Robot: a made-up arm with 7 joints. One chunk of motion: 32 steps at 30 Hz.
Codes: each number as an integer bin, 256 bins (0 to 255) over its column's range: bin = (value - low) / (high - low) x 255, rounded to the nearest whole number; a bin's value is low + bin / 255 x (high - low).
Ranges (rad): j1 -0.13..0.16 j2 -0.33..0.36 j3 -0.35..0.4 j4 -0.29..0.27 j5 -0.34..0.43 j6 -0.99..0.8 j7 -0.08..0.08
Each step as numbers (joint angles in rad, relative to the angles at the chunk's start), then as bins.
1 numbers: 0.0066 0.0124 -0.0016 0.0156 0.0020 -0.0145 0.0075
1 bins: 120 127 118 139 113 139 139
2 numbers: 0.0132 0.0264 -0.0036 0.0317 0.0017 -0.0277 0.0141
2 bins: 126 132 118 146 113 137 150
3 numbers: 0.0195 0.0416 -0.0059 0.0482 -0.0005 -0.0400 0.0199
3 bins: 131 137 117 154 112 135 159
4 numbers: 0.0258 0.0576 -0.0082 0.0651 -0.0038 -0.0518 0.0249
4 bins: 137 143 116 162 111 134 167
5 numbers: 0.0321 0.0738 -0.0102 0.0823 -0.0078 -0.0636 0.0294
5 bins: 143 149 116 170 110 132 174
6 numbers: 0.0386 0.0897 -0.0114 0.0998 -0.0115 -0.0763 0.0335
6 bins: 148 155 115 177 109 130 181
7 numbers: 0.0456 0.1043 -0.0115 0.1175 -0.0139 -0.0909 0.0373
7 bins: 154 161 115 186 108 128 187
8 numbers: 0.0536 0.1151 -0.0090 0.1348 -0.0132 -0.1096 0.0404
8 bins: 161 164 116 193 108 125 192
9 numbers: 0.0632 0.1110 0.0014 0.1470 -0.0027 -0.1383 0.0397
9 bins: 170 163 119 199 112 121 191
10 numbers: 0.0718 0.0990 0.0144 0.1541 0.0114 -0.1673 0.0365
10 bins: 177 159 124 202 116 117 186
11 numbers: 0.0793 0.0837 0.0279 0.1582 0.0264 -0.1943 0.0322
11 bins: 184 153 128 204 121 113 179
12 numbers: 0.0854 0.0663 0.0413 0.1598 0.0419 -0.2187 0.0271
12 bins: 189 146 133 205 126 110 171
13 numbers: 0.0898 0.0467 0.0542 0.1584 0.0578 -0.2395 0.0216
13 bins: 193 139 137 204 132 107 162
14 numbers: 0.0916 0.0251 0.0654 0.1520 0.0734 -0.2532 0.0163
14 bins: 195 131 141 201 137 105 153
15 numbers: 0.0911 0.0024 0.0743 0.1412 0.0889 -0.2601 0.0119
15 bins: 194 123 144 196 142 104 146
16 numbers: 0.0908 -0.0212 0.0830 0.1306 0.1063 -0.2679 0.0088
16 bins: 194 114 147 192 148 103 142
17 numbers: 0.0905 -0.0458 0.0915 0.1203 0.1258 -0.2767 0.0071
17 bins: 194 105 150 187 154 102 139
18 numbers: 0.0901 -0.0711 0.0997 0.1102 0.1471 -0.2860 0.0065
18 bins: 194 96 153 182 161 100 138
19 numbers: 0.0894 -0.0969 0.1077 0.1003 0.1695 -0.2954 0.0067
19 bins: 193 86 156 178 169 99 138
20 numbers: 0.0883 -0.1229 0.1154 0.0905 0.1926 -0.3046 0.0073
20 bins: 192 77 158 173 176 98 139
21 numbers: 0.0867 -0.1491 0.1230 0.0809 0.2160 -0.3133 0.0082
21 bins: 191 67 161 169 184 96 141
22 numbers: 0.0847 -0.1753 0.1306 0.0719 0.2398 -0.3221 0.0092
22 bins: 189 57 163 165 192 95 142
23 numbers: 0.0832 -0.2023 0.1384 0.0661 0.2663 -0.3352 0.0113
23 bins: 187 47 166 162 201 93 146
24 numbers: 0.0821 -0.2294 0.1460 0.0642 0.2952 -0.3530 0.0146
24 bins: 187 37 169 161 210 91 151
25 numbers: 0.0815 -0.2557 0.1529 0.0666 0.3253 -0.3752 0.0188
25 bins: 186 27 171 162 220 88 157
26 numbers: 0.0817 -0.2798 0.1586 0.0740 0.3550 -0.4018 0.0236
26 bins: 186 19 173 166 230 84 165
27 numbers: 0.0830 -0.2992 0.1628 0.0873 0.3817 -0.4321 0.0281
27 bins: 187 11 174 172 239 79 172
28 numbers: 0.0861 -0.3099 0.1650 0.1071 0.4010 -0.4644 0.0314
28 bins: 190 7 175 181 245 75 178
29 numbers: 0.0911 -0.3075 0.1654 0.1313 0.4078 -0.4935 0.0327
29 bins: 194 8 175 192 248 71 180
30 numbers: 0.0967 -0.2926 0.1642 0.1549 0.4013 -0.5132 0.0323
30 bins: 199 14 175 203 245 68 179
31 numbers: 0.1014 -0.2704 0.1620 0.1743 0.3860 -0.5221 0.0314
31 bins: 203 22 174 211 240 67 178
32 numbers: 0.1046 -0.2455 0.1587 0.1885 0.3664 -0.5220 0.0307
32 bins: 206 31 173 218 234 67 176
